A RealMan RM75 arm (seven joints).
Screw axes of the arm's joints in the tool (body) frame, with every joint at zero. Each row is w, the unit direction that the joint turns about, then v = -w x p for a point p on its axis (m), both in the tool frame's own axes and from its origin. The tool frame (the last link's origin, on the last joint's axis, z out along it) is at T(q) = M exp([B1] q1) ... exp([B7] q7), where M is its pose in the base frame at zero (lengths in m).
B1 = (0, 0, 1, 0.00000, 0.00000, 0.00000)
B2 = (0, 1, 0, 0.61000, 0.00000, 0.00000)
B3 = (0, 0, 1, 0.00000, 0.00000, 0.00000)
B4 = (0, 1, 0, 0.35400, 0.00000, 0.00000)
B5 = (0, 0, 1, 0.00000, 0.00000, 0.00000)
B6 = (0, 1, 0, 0.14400, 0.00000, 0.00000)
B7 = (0, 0, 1, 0.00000, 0.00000, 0.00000)
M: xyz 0.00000 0.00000 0.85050 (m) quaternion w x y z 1 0 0 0
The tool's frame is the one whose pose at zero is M.
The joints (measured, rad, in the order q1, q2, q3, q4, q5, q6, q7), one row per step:
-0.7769 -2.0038 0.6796 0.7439 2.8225 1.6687 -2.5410
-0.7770 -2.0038 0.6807 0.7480 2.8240 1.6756 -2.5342
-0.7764 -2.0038 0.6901 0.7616 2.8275 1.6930 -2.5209
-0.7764 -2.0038 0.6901 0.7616 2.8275 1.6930 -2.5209
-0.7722 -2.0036 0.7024 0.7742 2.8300 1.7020 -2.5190
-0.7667 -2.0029 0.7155 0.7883 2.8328 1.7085 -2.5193
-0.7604 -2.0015 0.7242 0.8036 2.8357 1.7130 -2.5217
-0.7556 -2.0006 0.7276 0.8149 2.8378 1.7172 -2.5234
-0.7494 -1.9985 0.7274 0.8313 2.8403 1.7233 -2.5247
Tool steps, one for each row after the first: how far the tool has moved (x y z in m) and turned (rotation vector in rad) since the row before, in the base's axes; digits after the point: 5 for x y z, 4 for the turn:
0.00051 -0.00042 0.00067 -0.0063 0.0008 -0.0071
0.00137 -0.00097 0.00193 -0.0166 0.0072 -0.0180
0.00000 0.00000 0.00000 0.0000 0.0000 0.0000
-0.00022 -0.00097 0.00171 -0.0080 0.0115 -0.0069
-0.00074 -0.00075 0.00216 -0.0043 0.0141 -0.0054
-0.00116 -0.00040 0.00291 0.0023 0.0132 -0.0022
-0.00087 -0.00044 0.00223 0.0028 0.0074 0.0000
-0.00112 -0.00026 0.00385 0.0077 0.0075 0.0002

